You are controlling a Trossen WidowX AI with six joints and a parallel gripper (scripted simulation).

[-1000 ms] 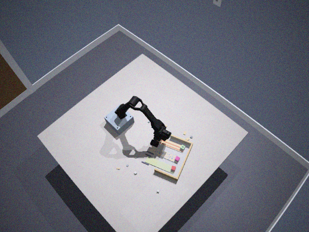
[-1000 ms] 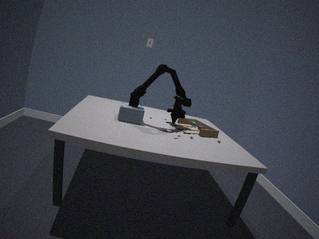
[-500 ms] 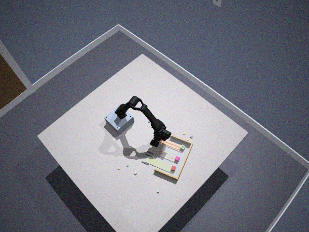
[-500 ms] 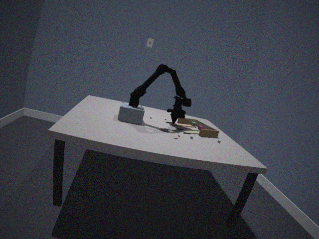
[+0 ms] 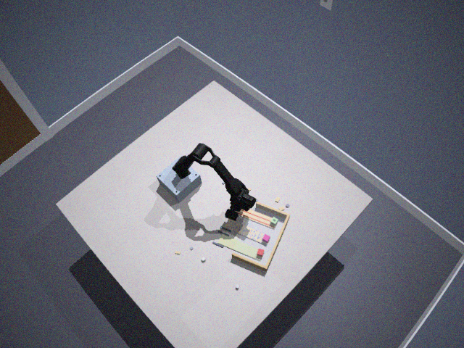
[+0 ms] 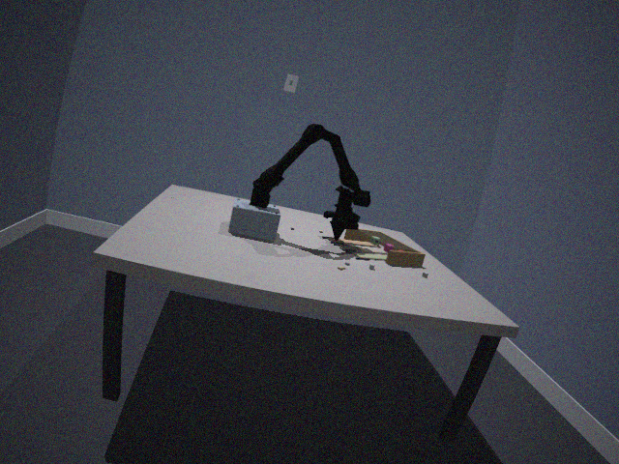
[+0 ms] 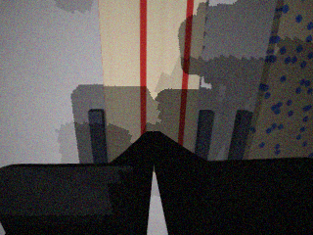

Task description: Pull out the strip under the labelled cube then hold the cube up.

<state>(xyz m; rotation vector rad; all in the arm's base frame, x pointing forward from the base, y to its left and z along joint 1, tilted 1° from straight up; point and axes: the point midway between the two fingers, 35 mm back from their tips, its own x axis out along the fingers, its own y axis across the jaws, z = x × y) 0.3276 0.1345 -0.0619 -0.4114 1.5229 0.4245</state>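
Right now my gripper tip is 8 cm short of the striped strip and 5 cm to the right of it.
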